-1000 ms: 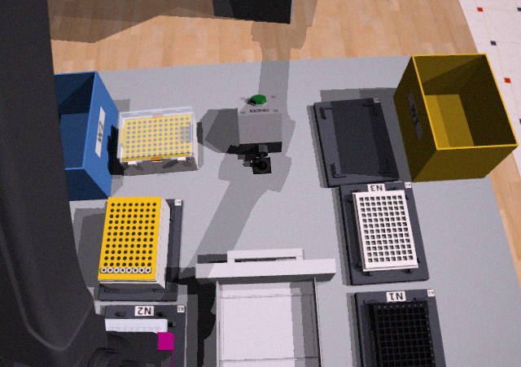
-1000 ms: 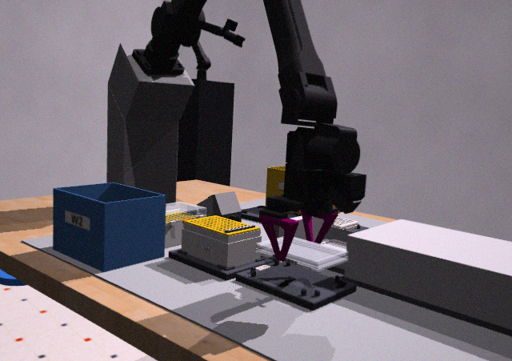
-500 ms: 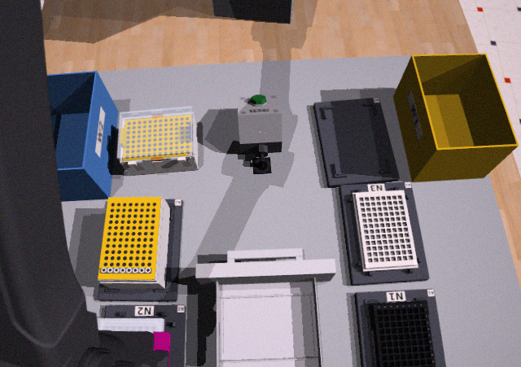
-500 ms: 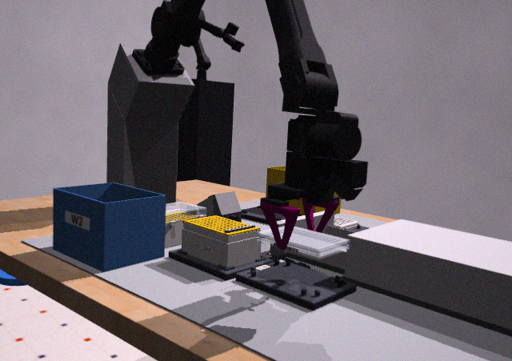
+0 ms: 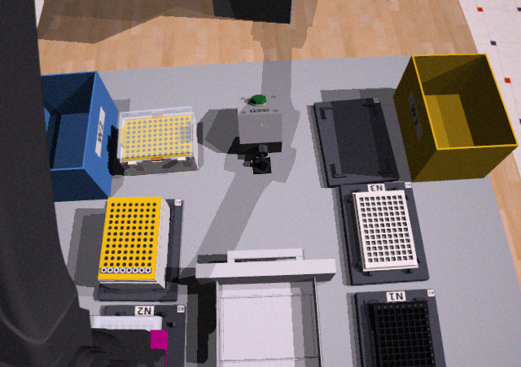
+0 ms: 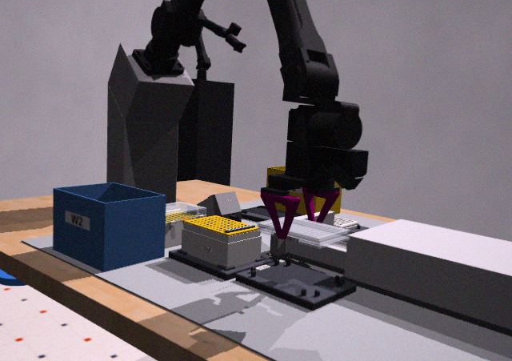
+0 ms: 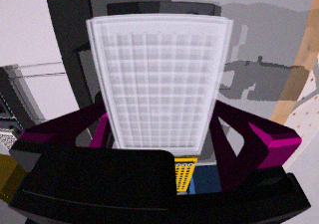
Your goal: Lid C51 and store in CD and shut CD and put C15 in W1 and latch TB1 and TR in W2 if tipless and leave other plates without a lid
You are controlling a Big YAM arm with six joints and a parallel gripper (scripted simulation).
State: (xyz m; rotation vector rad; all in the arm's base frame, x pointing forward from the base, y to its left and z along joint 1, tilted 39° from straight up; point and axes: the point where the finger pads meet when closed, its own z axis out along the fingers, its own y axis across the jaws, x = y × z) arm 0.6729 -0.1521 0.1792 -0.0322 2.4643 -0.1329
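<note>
My hand is 180 mm to the right of the cooler drawer, 70 mm above it and 10 mm past it. Round my hand: clear plate: 10 mm ahead; plate lid: 10 mm ahead; nest N2: 90 mm below.
</note>
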